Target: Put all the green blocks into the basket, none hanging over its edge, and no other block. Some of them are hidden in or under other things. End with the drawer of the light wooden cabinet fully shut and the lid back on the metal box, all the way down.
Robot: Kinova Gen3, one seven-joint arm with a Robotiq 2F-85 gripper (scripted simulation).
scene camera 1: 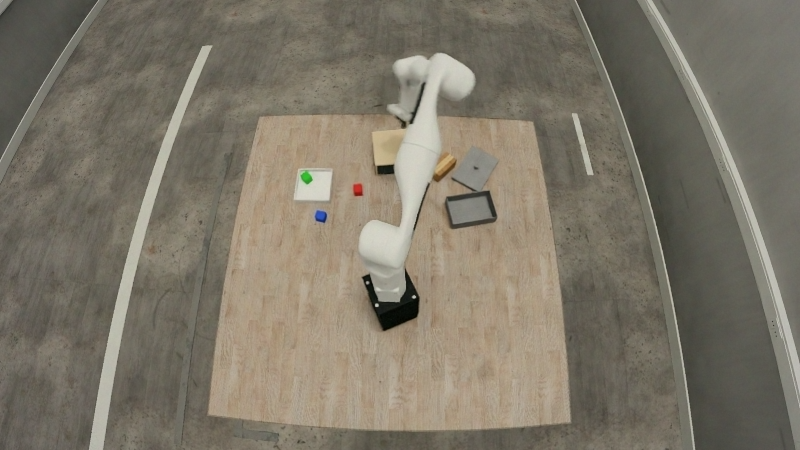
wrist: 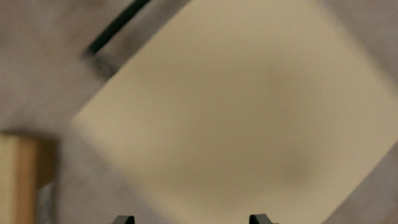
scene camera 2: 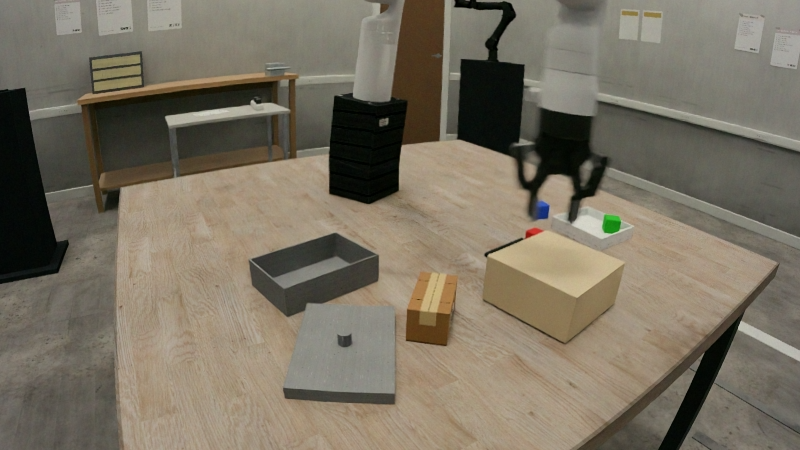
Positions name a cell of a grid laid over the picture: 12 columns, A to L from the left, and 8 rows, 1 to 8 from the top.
In view: my gripper (scene camera 2: I4), a white basket (scene camera 2: I4), a light wooden cabinet (scene camera 2: I6), a small cardboard box (scene camera 2: G6), a metal box (scene camera 2: E5) and a lid (scene camera 2: F7).
The white basket is seen too in scene camera 1 (scene camera 1: E4). The light wooden cabinet shows as well in the wrist view (wrist: G4). The metal box also shows in scene camera 1 (scene camera 1: H4). The wrist view misses the white basket: it is out of frame. The wrist view misses the metal box: it is out of frame.
